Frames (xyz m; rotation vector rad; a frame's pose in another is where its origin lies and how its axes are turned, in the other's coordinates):
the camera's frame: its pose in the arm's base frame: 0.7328 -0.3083 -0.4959 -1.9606 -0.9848 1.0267
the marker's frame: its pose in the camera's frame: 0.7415 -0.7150 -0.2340 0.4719 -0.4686 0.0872
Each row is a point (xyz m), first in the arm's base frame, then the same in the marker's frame.
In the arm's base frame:
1: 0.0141 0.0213 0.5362
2: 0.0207 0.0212 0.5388
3: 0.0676 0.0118 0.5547
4: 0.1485 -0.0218 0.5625
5: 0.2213 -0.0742 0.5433
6: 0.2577 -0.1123 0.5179
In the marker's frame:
1: -0.7362 -0.0508 1.0656
2: -0.7378 -0.0541 1.0595
3: -0.7560 -0.0715 1.0158
4: -0.7932 -0.0762 0.9363
5: -0.8338 -0.0473 0.8593
6: -0.8571 -0.0136 0.8175

